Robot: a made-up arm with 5 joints.
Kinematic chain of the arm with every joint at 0, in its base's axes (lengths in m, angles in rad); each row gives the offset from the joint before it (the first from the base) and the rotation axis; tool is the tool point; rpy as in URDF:
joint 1: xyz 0 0 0.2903 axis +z
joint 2: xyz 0 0 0 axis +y
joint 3: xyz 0.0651 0 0.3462 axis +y
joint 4: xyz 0.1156 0 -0.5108 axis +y
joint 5: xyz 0.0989 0 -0.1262 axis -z
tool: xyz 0 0 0 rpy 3.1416 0 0
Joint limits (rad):
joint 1: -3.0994..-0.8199
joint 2: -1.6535..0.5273
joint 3: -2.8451..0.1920
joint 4: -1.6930..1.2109
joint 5: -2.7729..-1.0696
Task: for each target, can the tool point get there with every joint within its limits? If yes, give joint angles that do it. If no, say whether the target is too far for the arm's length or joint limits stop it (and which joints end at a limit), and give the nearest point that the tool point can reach.
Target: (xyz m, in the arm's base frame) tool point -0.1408 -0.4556 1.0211
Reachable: yes | joints -1.8706 -0.1408 -1.6393 -0.7882 -1.4267
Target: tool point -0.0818 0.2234 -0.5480
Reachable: no: joint limits stop it (at a limit: joint 1, joint 2) | nearest point -0.1334 -0.0056 -0.1204 | short by 0.488 m
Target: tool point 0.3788 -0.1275 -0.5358
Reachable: no: joint limits stop it (at a limit: joint 1, joint 2) | nearest point 0.2087 -0.2236 -0.1232 | short by 0.457 m
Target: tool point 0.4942 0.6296 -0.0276
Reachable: no: joint limits stop it (at a limit: joint 2, joint 3) | nearest point 0.5193 0.6616 0.1651 | short by 0.197 m
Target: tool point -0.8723 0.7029 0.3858
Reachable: no: too far | nearest point -0.7044 0.7547 0.3798 | short by 0.176 m
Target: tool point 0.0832 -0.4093 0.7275
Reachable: yes | joints -1.3702 -0.9427 -0.6844 0.4884 -1.2570
